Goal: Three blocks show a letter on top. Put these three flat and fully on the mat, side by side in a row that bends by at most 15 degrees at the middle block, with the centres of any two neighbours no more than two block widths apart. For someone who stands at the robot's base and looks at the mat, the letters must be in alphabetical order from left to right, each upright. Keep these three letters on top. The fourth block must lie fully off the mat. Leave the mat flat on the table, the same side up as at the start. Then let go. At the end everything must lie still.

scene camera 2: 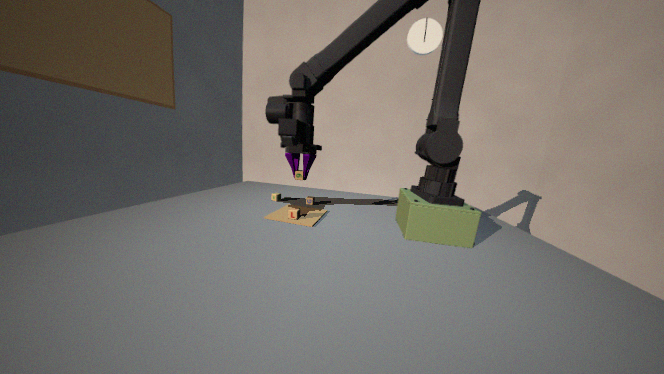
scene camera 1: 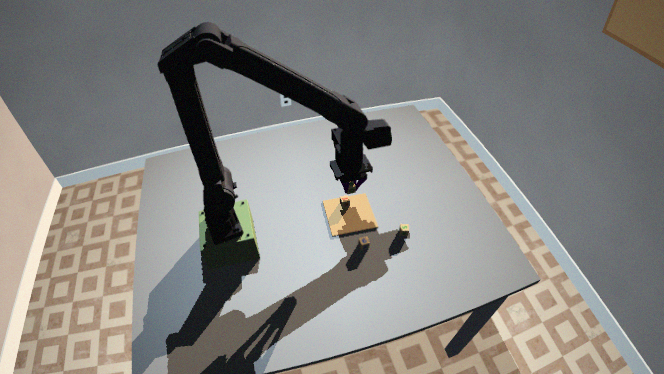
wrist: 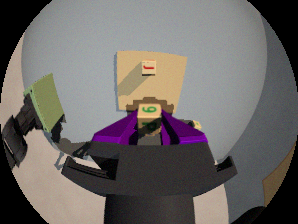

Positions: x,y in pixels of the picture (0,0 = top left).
Scene:
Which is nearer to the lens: the block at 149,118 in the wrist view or the tan mat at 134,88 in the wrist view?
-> The block.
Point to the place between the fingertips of my gripper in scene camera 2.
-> At 300,179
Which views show the tan mat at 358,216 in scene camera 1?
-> Scene camera 2, scene camera 1 and the wrist view: all of them.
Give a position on a tan mat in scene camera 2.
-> At 309,216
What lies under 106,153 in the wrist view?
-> My gripper.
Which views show my gripper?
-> Scene camera 2, scene camera 1 and the wrist view: all of them.

